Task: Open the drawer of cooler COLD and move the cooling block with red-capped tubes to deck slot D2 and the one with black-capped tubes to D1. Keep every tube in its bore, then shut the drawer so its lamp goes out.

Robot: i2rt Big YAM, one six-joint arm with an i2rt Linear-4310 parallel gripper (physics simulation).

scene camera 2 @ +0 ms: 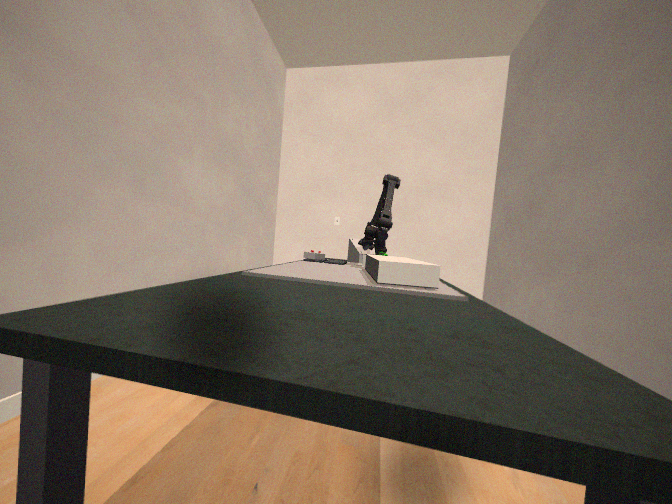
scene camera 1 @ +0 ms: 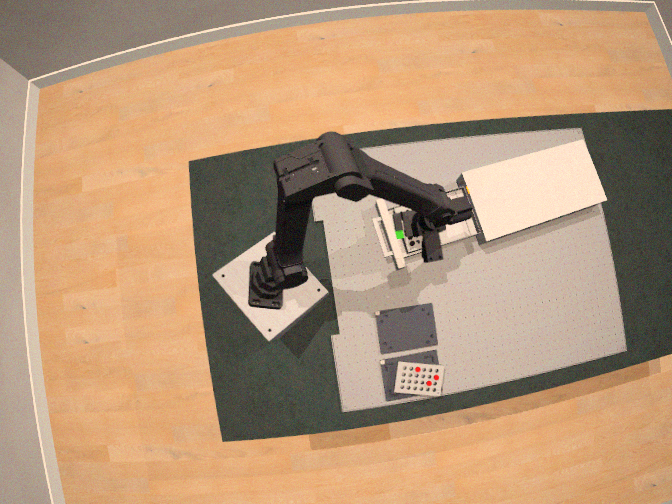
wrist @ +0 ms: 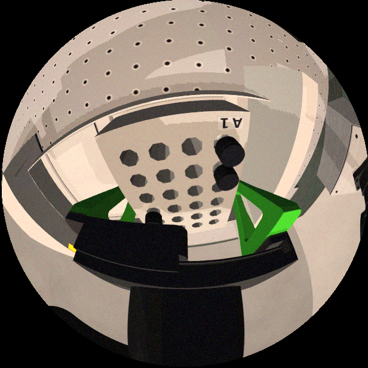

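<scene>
My gripper is open and empty, its green fingers at either side of the block with black-capped tubes. That block sits in the open drawer. Three black caps show in the wrist view, two near the "A1" mark and one partly behind the gripper body. The block with red-capped tubes rests turned askew on the lower dark slot plate, past its right edge. The other slot plate is bare. Slot labels are unreadable.
The white cooler body stands right of the drawer; a yellow spot shows at its front. The drawer's tall front panel stands left of the block. The arm passes over the drawer from its base plate.
</scene>
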